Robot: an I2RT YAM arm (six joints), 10 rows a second.
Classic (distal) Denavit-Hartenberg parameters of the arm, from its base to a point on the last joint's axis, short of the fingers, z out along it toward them. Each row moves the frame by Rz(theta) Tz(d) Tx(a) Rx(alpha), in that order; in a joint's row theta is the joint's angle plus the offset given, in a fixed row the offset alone. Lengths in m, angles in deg.
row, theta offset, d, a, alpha
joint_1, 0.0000, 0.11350, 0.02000, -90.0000
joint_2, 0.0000, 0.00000, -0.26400, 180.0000
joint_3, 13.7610, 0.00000, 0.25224, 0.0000
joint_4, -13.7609, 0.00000, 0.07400, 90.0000
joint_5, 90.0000, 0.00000, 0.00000, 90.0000
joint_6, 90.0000, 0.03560, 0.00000, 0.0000
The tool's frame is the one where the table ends.
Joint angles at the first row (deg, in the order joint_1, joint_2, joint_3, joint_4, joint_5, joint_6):
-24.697, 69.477, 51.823, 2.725, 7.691, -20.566
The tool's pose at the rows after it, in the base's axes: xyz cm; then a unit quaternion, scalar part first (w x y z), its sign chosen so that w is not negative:
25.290 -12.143 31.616 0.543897 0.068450 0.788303 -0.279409
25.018 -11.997 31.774 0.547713 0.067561 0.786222 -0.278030
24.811 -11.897 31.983 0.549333 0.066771 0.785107 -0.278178
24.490 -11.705 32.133 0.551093 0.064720 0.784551 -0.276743
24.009 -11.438 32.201 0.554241 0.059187 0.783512 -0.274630
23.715 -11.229 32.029 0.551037 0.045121 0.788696 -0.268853
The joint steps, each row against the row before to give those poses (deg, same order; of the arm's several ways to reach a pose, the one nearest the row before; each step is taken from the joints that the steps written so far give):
-0.043, -1.037, -0.571, -0.263, -0.519, 0.218
0.000, -0.801, -0.301, -0.086, -0.305, 0.093
-0.005, -0.596, 0.026, -0.397, -0.101, -0.048
0.049, -0.925, -0.258, -0.523, -0.277, -0.038
0.000, -1.366, -0.738, -0.336, -0.674, -0.288
-0.045, -0.791, -0.499, -1.053, -1.416, -0.976

